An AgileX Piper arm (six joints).
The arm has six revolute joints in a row. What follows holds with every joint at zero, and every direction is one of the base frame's.
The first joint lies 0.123 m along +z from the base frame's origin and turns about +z.
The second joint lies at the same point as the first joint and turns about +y.
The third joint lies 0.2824 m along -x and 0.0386 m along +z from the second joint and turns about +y.
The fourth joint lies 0.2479 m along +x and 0.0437 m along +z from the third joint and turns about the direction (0.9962, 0, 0.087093).
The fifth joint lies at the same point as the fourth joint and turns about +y.
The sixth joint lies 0.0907 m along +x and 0.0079 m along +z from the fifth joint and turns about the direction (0.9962, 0, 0.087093).
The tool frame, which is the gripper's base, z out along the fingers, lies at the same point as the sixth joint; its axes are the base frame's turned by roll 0, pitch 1.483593 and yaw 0 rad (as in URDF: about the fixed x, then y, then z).
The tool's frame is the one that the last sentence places.
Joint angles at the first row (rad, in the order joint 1, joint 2, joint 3, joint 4, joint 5, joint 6):
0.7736 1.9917 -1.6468 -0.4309 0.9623 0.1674
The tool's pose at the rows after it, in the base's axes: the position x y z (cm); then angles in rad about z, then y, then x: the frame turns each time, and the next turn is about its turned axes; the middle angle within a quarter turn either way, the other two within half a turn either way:
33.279, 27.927, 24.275, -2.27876, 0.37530, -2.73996
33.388, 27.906, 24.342, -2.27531, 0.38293, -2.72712
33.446, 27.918, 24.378, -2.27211, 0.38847, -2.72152
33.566, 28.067, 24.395, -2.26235, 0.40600, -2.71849
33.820, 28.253, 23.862, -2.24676, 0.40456, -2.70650
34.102, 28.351, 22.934, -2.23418, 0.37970, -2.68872
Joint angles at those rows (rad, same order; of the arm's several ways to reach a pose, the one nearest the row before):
0.7736 1.9956 -1.6468 -0.4567 0.9523 0.1885
0.7736 1.9956 -1.6468 -0.4726 0.9465 0.1978
0.7736 1.9956 -1.6468 -0.4794 0.9412 0.2014
0.7736 1.9969 -1.6468 -0.4839 0.9207 0.2035
0.7736 2.0111 -1.6468 -0.4975 0.9047 0.2035
0.7736 2.0337 -1.6468 -0.5178 0.9047 0.2035

